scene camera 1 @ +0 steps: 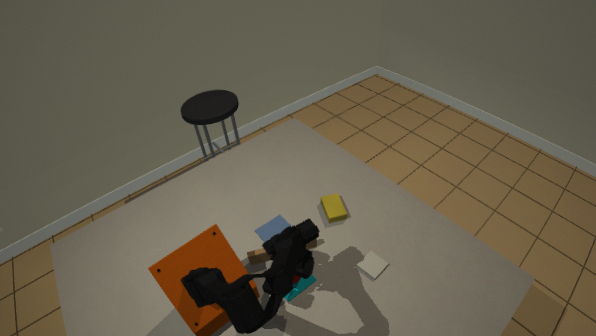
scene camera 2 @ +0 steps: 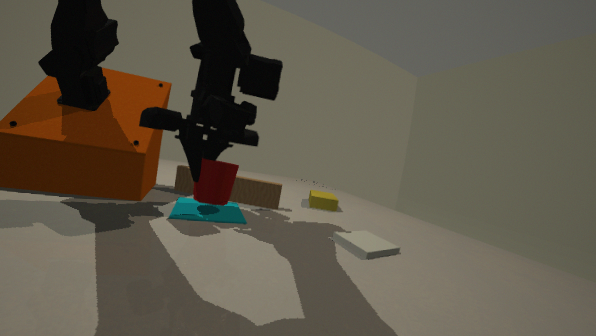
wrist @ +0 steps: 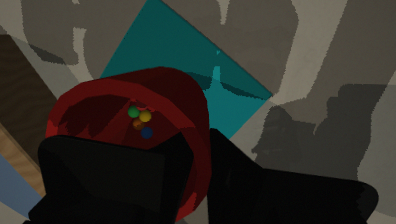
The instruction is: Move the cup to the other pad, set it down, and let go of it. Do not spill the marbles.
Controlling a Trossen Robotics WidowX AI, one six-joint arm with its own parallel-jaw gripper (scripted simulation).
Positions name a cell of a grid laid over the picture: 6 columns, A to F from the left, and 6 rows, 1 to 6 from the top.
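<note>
My gripper (scene camera 2: B4) is visible to me, and the wrist view lets me see my gripper (wrist: D4) as well. I also see a wooden block (scene camera 2: C4) and a red cup (scene camera 2: C4). A teal pad (scene camera 2: B4) is there too.
</note>
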